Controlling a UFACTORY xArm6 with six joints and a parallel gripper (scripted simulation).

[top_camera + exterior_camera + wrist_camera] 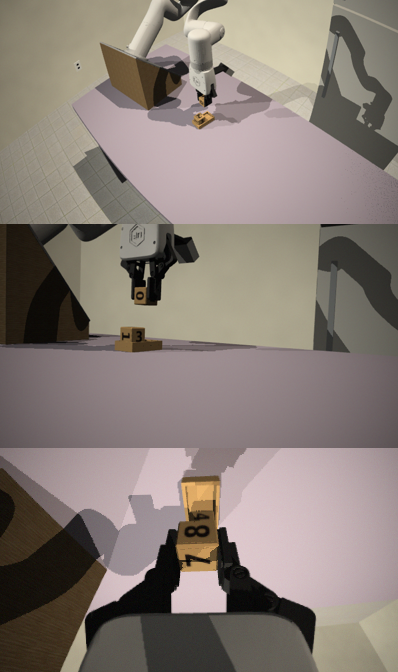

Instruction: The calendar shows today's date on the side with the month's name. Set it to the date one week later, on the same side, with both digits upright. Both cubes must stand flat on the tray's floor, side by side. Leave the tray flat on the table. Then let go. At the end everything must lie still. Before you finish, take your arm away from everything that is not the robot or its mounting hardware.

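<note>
The cube is 3 cm to the right of my hand and 9 cm below it. The rest, counted from my hand: wooden calendar tray 2 cm to the right, 10 cm below.
</note>
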